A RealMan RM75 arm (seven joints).
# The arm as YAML. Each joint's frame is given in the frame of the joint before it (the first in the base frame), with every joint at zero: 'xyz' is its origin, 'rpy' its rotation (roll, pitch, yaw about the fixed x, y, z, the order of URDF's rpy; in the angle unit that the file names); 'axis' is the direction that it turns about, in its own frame. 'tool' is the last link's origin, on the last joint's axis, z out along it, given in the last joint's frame.
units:
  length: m
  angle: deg
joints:
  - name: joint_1
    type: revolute
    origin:
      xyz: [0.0, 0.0, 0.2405]
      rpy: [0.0, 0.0, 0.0]
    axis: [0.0, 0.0, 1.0]
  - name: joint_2
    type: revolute
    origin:
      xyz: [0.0, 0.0, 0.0]
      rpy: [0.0, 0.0, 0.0]
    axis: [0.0, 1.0, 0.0]
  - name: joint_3
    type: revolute
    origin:
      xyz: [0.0, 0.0, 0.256]
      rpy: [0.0, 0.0, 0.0]
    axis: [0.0, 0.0, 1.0]
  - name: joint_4
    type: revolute
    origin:
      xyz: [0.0, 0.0, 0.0]
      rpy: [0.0, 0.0, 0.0]
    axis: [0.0, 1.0, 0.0]
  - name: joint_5
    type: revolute
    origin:
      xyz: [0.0, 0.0, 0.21]
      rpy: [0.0, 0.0, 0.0]
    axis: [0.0, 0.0, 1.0]
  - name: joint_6
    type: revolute
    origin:
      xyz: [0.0, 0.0, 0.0]
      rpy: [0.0, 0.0, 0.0]
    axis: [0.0, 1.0, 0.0]
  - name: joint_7
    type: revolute
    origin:
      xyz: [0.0, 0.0, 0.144]
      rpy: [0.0, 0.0, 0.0]
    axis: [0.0, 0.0, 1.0]
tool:
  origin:
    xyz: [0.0, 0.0, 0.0]
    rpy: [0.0, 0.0, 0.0]
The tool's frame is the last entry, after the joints.
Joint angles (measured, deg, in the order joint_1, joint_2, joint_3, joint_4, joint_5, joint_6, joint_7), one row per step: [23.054, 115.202, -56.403, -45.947, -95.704, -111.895, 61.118]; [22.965, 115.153, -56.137, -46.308, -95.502, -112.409, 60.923]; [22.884, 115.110, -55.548, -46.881, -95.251, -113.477, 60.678]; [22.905, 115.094, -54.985, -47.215, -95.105, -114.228, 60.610]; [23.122, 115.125, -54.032, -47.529, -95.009, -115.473, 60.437]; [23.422, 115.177, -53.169, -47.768, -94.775, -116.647, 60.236]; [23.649, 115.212, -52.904, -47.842, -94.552, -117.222, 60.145]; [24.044, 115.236, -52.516, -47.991, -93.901, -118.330, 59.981]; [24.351, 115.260, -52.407, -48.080, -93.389, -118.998, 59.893]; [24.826, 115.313, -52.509, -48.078, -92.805, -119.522, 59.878]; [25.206, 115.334, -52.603, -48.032, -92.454, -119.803, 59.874]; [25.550, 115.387, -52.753, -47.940, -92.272, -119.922, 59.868]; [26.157, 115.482, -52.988, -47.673, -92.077, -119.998, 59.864]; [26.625, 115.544, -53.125, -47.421, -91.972, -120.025, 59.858]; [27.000, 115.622, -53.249, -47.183, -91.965, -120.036, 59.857]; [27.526, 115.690, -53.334, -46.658, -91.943, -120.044, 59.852]
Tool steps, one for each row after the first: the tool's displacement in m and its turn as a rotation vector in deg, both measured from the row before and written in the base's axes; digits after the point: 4 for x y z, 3 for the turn. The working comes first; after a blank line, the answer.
Tool pose at each row, in the base's axes (x y z in m, rotation vector in deg; the steps are taken from these numbers as rounded here): [0.2281, 0.2704, 0.0326, -168.019, -10.183, 59.135]; [0.2275, 0.2698, 0.0347, -167.715, -11.098, 59.500]; [0.2264, 0.2686, 0.0385, -167.290, -12.615, 60.298]; [0.2254, 0.2681, 0.0412, -166.926, -13.510, 60.917]; [0.2236, 0.2676, 0.0449, -166.452, -14.970, 62.037]; [0.2213, 0.2673, 0.0482, -165.891, -16.537, 63.294]; [0.2195, 0.2673, 0.0495, -165.685, -17.440, 64.060]; [0.2161, 0.2671, 0.0522, -165.189, -19.254, 65.663]; [0.2134, 0.2672, 0.0536, -164.900, -20.521, 66.759]; [0.2098, 0.2679, 0.0543, -164.735, -21.809, 67.937]; [0.2074, 0.2686, 0.0545, -164.671, -22.648, 68.645]; [0.2053, 0.2694, 0.0541, 164.455, 23.174, -69.003]; [0.2021, 0.2709, 0.0529, 163.697, 23.748, -69.294]; [0.1998, 0.2721, 0.0520, 163.181, 24.093, -69.492]; [0.1981, 0.2730, 0.0509, 162.744, 24.259, -69.585]; [0.1961, 0.2742, 0.0495, 162.186, 24.244, -69.855]

[-0.0006, -0.0006, 0.0021, 0.287, 0.284, 0.532]; [-0.0011, -0.0012, 0.0038, 0.326, 0.561, 0.932]; [-0.0010, -0.0005, 0.0027, 0.231, 0.448, 0.541]; [-0.0018, -0.0005, 0.0037, 0.216, 0.759, 0.933]; [-0.0023, -0.0003, 0.0033, 0.235, 0.859, 1.002]; [-0.0018, 0.0000, 0.0013, 0.007, 0.480, 0.618]; [-0.0034, -0.0002, 0.0027, 0.037, 1.022, 1.234]; [-0.0027, 0.0001, 0.0014, -0.033, 0.677, 0.878]; [-0.0036, 0.0007, 0.0007, -0.185, 0.675, 0.939]; [-0.0024, 0.0007, 0.0002, -0.140, 0.389, 0.616]; [-0.0021, 0.0008, -0.0004, -0.192, 0.221, 0.446]; [-0.0032, 0.0015, -0.0012, -0.346, 0.291, 0.591]; [-0.0023, 0.0012, -0.0009, -0.250, 0.199, 0.379]; [-0.0017, 0.0009, -0.0011, -0.277, 0.119, 0.265]; [-0.0020, 0.0012, -0.0014, -0.397, 0.243, 0.194]
